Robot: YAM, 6 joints.
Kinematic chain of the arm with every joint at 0, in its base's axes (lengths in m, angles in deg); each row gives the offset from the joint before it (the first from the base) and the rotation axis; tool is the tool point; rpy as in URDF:
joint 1: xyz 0 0 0.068 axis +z
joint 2: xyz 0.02 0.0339 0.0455 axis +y
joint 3: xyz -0.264 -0.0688 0 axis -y
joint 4: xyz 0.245 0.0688 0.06 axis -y
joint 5: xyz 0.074 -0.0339 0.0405 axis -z
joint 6: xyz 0.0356 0 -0.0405 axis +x
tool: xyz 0 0 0 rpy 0 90 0
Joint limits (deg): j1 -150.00..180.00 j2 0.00..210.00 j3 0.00..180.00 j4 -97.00..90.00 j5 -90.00..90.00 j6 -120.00..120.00
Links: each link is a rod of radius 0.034 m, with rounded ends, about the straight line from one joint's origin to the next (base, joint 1, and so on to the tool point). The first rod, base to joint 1, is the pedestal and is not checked.
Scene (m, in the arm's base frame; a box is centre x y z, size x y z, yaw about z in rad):
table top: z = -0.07
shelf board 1: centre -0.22 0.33 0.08 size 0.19 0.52 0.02 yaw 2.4
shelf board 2: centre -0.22 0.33 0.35 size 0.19 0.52 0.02 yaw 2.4
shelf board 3: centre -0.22 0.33 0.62 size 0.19 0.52 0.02 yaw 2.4
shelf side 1: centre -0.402 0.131 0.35 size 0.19 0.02 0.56 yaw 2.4
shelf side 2: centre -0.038 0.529 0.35 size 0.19 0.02 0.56 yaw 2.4
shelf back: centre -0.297 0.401 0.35 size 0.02 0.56 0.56 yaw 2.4
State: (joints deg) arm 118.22 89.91 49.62 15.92 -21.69 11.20
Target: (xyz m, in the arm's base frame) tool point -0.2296 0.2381 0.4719
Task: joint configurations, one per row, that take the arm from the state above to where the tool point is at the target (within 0.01 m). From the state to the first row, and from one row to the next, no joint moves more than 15 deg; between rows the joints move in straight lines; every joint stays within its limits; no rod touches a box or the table.
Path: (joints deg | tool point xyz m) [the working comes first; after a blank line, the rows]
Joints at the target: 131.69 82.52 81.39 23.93 -21.62 11.20
Straight joint move there: touches shelf board 2.

1: 118.07 77.28 37.22 15.50 -8.31 2.24 | -0.1398 0.2511 0.2139
2: 117.92 64.65 24.81 15.08 5.07 -6.71 | -0.1063 0.2073 0.1953
3: 117.77 52.02 12.40 14.66 18.45 -15.67 | -0.0749 0.1665 0.1661
4: 117.61 39.39 0.00 14.24 31.83 -24.63 | -0.0472 0.1308 0.1276
5: 120.70 43.36 13.54 12.78 22.02 -16.73 | -0.0767 0.1554 0.1936
6: 123.78 47.33 27.09 11.32 12.21 -8.83 | -0.1045 0.1697 0.2623
7: 126.86 51.30 40.63 9.85 2.40 -0.93 | -0.1286 0.1740 0.3316
8: 129.95 55.27 54.17 8.39 -7.41 6.97 | -0.1474 0.1689 0.3996
9: 133.03 59.24 67.71 6.93 -17.21 14.87 | -0.1596 0.1555 0.4645
10: 136.11 63.21 81.26 5.47 -27.02 22.77 | -0.1642 0.1355 0.5243
11: 133.90 72.87 81.32 14.70 -24.32 16.98 | -0.2003 0.1870 0.5030
12: 131.69 82.52 81.39 23.93 -21.62 11.20 | -0.2296 0.2381 0.4719

